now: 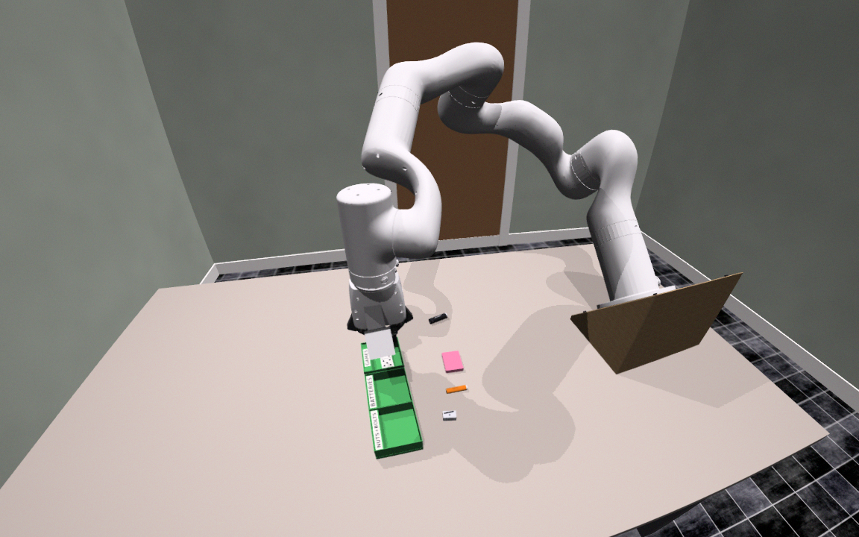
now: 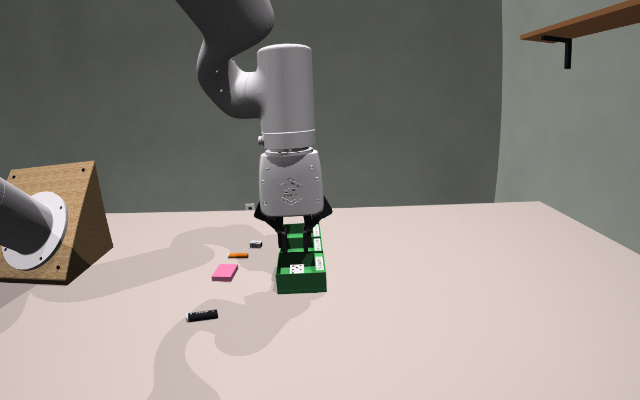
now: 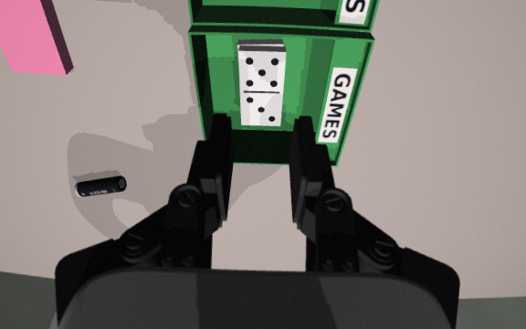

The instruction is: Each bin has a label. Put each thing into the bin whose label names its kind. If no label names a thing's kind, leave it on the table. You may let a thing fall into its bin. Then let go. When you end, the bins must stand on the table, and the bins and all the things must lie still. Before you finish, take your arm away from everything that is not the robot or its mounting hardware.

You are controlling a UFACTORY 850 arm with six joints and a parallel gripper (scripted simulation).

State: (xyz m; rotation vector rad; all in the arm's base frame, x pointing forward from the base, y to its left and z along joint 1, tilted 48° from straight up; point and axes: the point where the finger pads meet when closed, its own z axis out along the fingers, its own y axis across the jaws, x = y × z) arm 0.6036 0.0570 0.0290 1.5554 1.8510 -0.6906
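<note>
My hand is 130 mm to the left of the black battery, 130 mm past it and 70 mm above it. Also, from my hand: orange battery (140 mm behind, 90 mm to the left, 80 mm below); then pink block (140 mm behind, 80 mm below, 10 mm to the left); then pencil sharpener (150 mm to the left, 110 mm behind, 70 mm below).
</note>
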